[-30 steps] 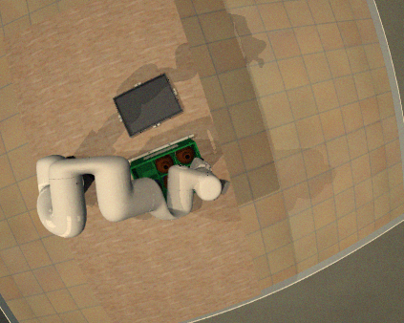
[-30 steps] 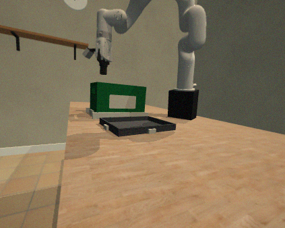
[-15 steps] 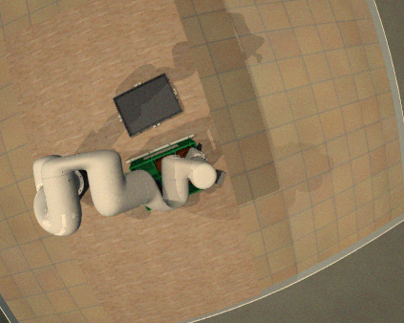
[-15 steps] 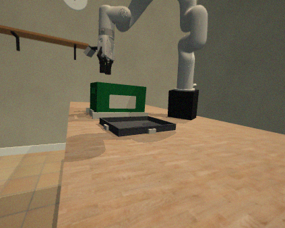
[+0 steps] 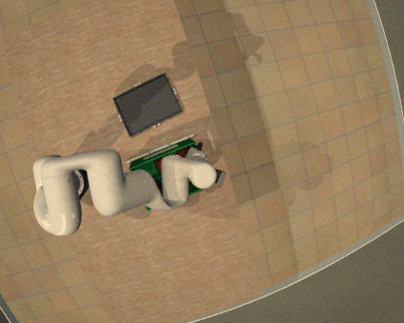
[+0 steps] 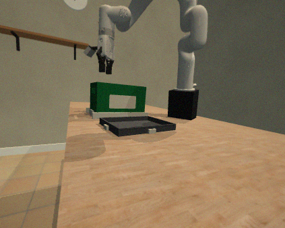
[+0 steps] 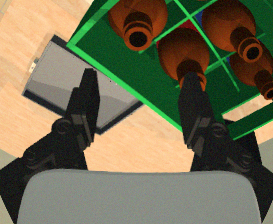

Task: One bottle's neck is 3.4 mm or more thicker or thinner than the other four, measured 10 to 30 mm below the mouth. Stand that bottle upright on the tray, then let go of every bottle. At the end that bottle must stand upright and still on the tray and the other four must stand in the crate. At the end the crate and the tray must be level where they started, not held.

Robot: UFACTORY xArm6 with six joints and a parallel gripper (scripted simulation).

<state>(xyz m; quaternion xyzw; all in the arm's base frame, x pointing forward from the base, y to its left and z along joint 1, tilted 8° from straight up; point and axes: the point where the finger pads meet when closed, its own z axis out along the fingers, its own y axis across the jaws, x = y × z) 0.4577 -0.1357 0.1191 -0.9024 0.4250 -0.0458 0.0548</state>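
Now: hand 90 mm past the brown bottle and 150 mm above it. Round my hand: tray 50 mm behind, 250 mm to the left, 230 mm below; then green crate 90 mm behind, 40 mm to the right, 160 mm below.
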